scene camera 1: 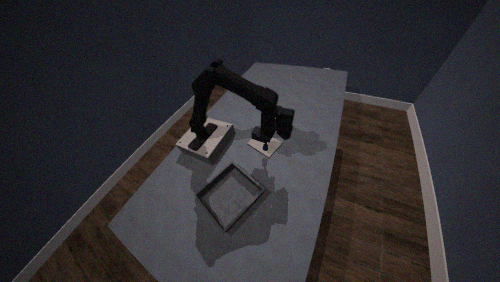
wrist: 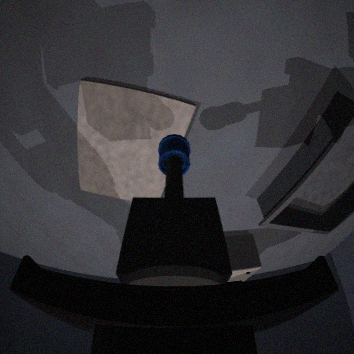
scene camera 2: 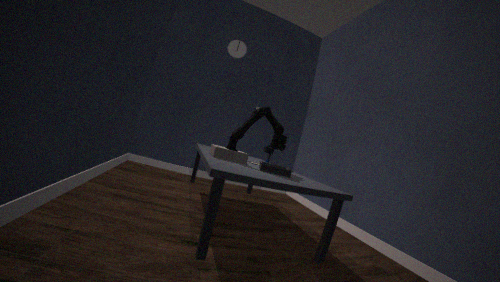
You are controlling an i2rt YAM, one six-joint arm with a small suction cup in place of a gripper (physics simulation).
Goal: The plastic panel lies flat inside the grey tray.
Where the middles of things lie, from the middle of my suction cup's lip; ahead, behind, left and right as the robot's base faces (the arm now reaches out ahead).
Now: the plastic panel point(wrist: 119, 127) 40 mm behind my suction cup, 60 mm to the left of it and 50 mm below it. The rest, counted from my suction cup: grey tray point(wrist: 304, 196) 40 mm behind, 290 mm to the right, 30 mm below.
